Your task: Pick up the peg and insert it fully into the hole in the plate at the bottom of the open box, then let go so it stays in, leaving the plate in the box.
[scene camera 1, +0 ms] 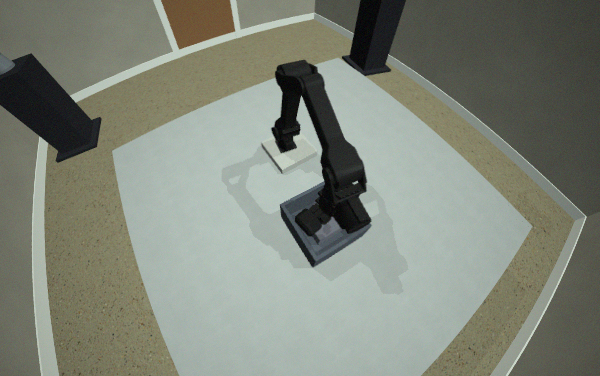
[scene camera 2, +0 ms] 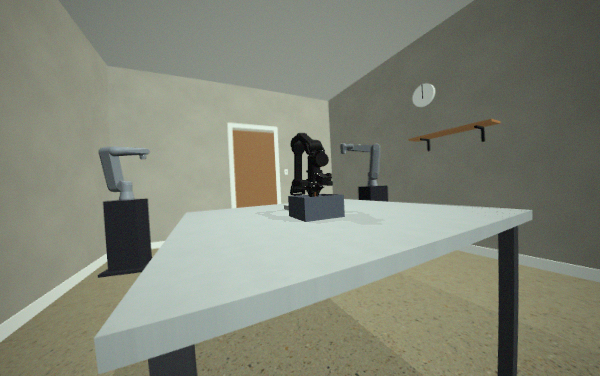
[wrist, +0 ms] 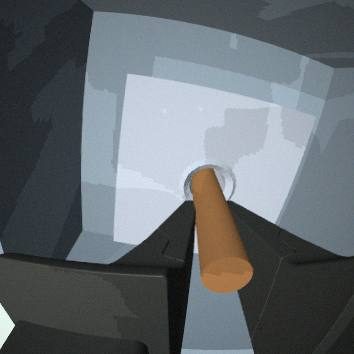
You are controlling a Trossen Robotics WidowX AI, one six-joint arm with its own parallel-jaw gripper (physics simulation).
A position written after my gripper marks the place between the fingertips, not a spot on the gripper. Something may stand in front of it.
I see my gripper [scene camera 1: 323,217], a grey-blue box [scene camera 1: 315,254], a brown cylindrical peg [wrist: 224,266] and a pale square plate [wrist: 169,130].
The grey-blue box is seen too in scene camera 2 [scene camera 2: 325,206] and in the wrist view [wrist: 70,70]. My gripper shows as well in the wrist view [wrist: 206,209]. Scene camera 1 does not show the brown cylindrical peg, which is hidden by my gripper. Scene camera 2 does not show the pale square plate, which is hidden by the grey-blue box.
